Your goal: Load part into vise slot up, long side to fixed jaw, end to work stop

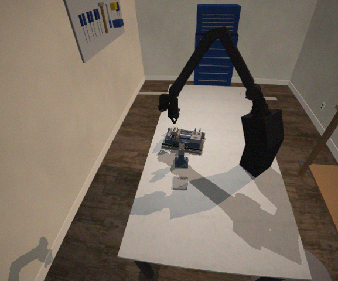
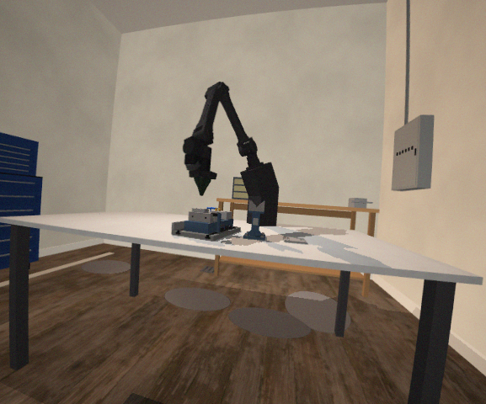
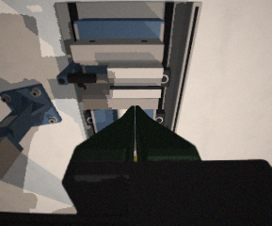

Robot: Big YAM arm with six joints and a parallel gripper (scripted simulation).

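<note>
Now: hand 7 cm above the part. Also, from my hand: moving jaw: 10 cm below, 3 cm to the left, 3 cm behind; then fixed jaw: 10 cm below, 3 cm ahead, 1 cm to the left; then work stop rod: 8 cm below, 6 cm to the left, 2 cm ahead.
</note>
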